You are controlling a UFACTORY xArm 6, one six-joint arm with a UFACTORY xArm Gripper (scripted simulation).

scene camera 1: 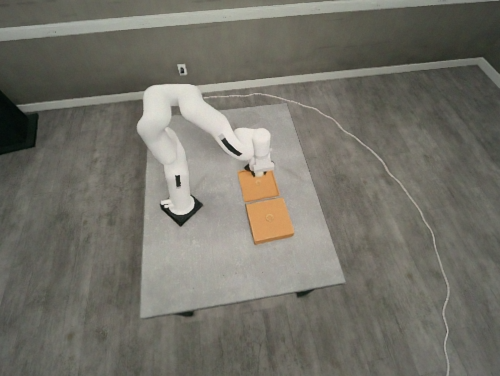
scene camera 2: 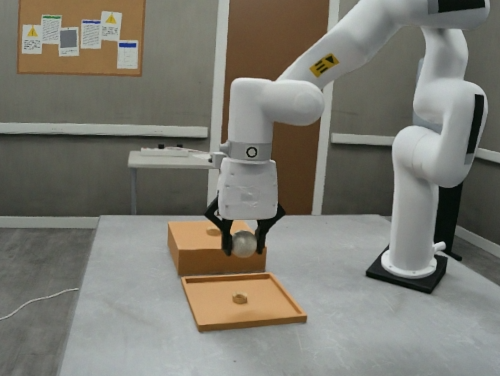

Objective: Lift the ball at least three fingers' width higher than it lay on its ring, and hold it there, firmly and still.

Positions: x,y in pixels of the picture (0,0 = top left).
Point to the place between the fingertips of the gripper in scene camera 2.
242,253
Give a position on a flat orange tray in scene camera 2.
At 210,298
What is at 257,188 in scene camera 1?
A flat orange tray.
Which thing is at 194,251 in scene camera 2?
A raised orange block.
